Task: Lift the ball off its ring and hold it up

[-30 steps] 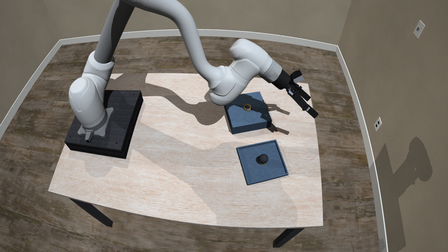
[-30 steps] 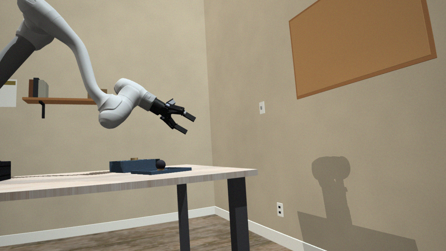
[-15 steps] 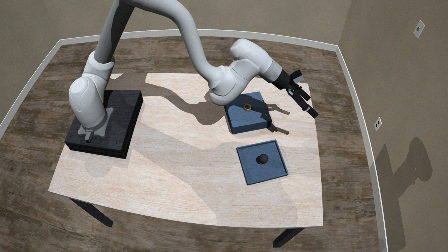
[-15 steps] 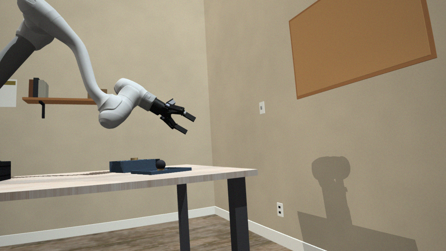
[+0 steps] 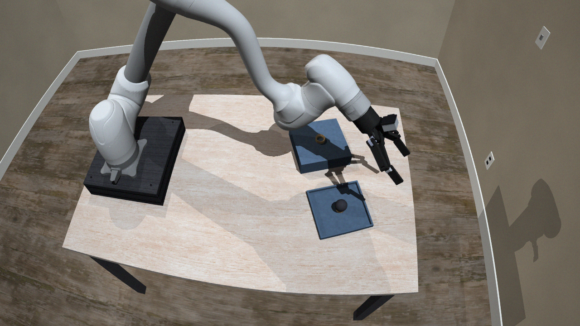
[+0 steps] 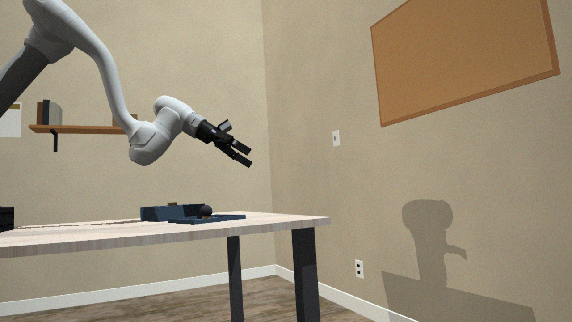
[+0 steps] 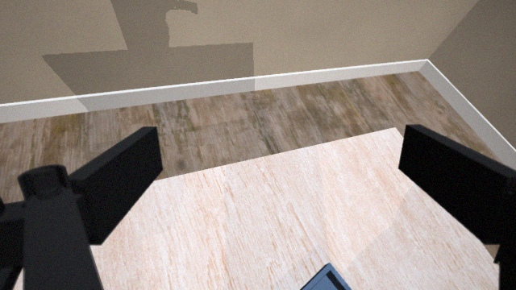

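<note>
My hand is 180 mm past the dark grey ball, 40 mm to the left of it and 190 mm above it. Also, from my hand: tray (180 mm behind, 40 mm to the right, 210 mm below).
</note>
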